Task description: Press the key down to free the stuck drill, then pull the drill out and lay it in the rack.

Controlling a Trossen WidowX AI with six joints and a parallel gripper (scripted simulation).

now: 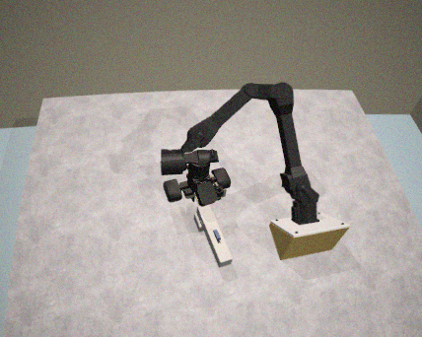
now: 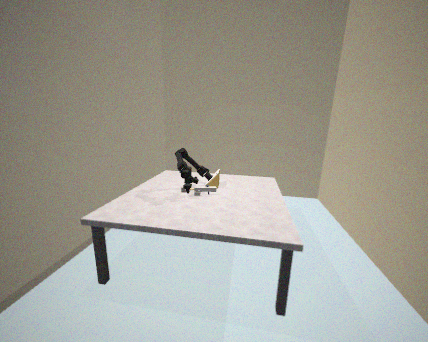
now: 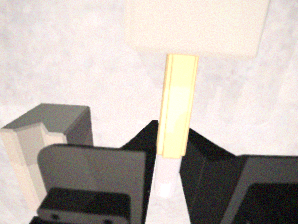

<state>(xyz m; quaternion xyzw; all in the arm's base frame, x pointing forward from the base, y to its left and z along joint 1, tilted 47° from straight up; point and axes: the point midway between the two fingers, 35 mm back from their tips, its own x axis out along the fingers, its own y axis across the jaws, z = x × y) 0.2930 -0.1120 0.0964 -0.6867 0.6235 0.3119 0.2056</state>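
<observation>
The drill is 10 mm behind my gripper tip, 40 mm to the left of it and 40 mm above it. Also, from my gripper tip: rack: 70 mm behind, 40 mm to the right, 10 mm above; blue key: 30 mm behind, 160 mm to the left, 40 mm above; holder block: 30 mm behind, 140 mm to the left, 30 mm above.
</observation>
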